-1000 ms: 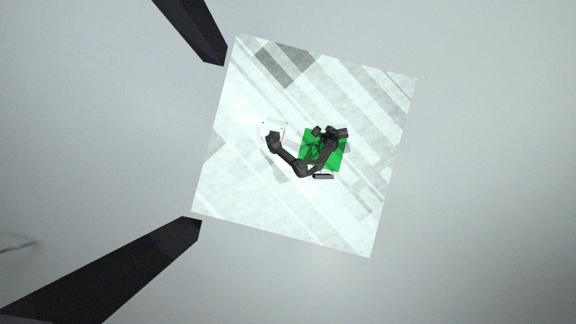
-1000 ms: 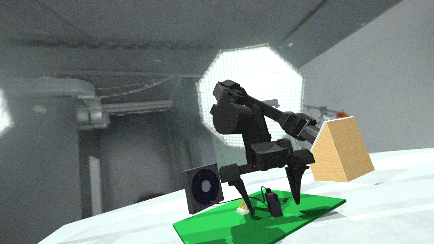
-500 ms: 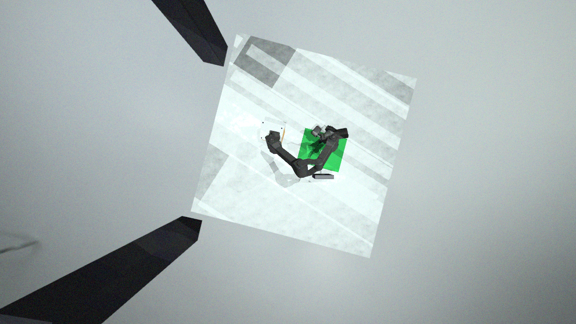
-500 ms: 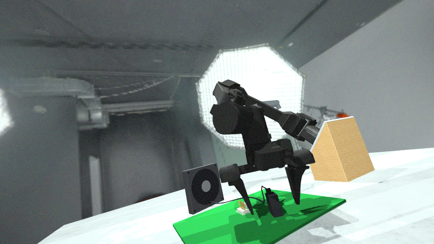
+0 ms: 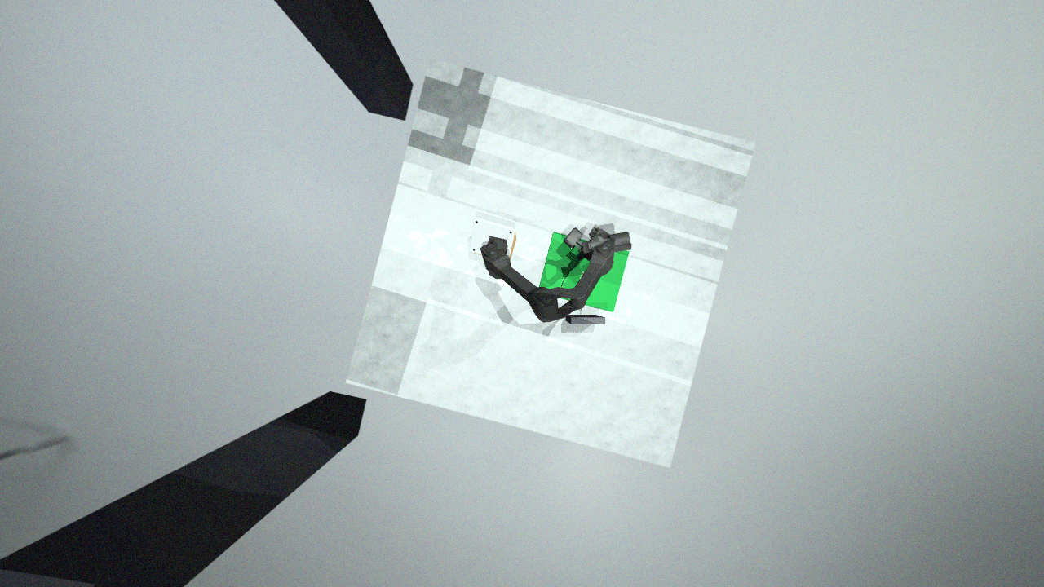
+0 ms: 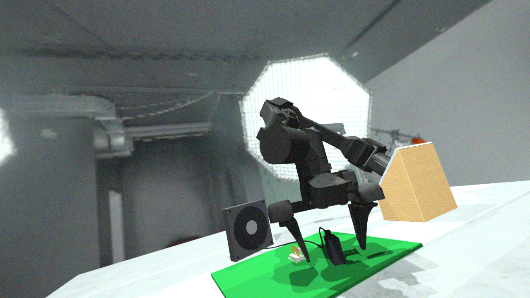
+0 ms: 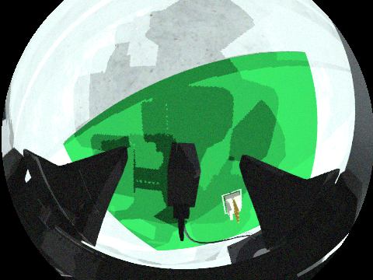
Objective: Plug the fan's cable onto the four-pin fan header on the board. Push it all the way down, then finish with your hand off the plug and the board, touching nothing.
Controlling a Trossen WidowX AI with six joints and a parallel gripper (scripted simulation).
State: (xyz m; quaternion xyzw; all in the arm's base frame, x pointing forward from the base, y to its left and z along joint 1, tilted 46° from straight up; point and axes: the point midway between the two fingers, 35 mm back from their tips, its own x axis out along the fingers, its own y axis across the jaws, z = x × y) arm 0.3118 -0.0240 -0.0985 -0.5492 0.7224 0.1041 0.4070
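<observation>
Right now my gripper tip is 8 cm to the left of the white four-pin fan header, 2 cm short of it and 2 cm above it. The rest, counted from my gripper tip: black fan: 23 cm to the right, 5 cm ahead, 4 cm above; then green board: 6 cm to the right, 3 cm below, 2 cm ahead; then dark fan plug: 1 cm to the right, 1 cm behind, 1 cm above.
</observation>
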